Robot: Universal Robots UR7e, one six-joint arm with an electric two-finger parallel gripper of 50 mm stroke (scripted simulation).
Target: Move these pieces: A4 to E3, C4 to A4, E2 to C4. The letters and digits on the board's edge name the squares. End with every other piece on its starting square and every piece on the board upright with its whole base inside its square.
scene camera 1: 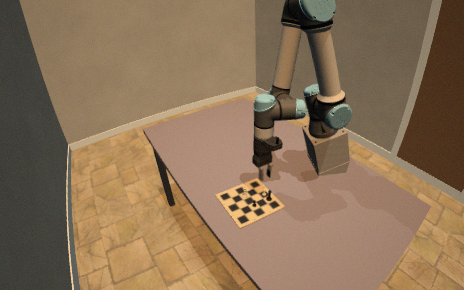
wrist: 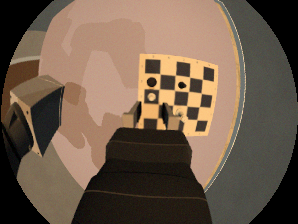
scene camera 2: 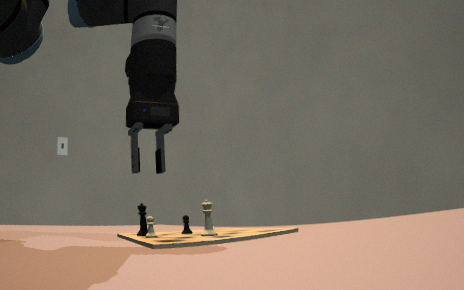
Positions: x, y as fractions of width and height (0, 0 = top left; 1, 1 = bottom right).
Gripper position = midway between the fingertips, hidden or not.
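I can see a chessboard (scene camera 1: 0.52, 0.73), (wrist: 0.66, 0.45), which is visible to me both in scene camera 1 and in the wrist view. My gripper (scene camera 2: 0.32, 0.59), (wrist: 0.51, 0.48) is there as well, seen from scene camera 2 and from the wrist.
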